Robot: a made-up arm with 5 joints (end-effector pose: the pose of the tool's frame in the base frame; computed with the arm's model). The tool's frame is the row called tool. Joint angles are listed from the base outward.
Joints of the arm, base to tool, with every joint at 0 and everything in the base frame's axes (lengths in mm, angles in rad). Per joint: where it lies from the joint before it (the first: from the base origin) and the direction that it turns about. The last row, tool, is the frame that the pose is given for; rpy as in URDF.
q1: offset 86 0 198 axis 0 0 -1
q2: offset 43 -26 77 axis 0 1 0
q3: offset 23 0 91 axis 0 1 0
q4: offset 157 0 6 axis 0 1 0
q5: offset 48 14 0 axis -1 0 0
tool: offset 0 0 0 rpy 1.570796 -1.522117 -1.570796
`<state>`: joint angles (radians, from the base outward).
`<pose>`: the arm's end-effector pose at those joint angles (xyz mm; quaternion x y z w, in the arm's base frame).
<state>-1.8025 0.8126 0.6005 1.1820 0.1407</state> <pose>71.4 114.2 141.8 -0.3699 0.3215 0.7077 0.5090</pose>
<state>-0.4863 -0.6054 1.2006 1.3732 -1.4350</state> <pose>202.0 47.8 235.6 -0.1646 0.1092 -0.4689 0.8609</pose>
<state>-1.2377 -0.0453 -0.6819 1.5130 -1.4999</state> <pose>165.7 193.7 441.8 0.3765 -0.0676 -0.1430 0.9128</pose>
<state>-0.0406 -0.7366 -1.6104 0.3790 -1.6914</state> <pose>-47.3 -17.4 510.0 -0.7620 0.6168 -0.1482 0.1303</pose>
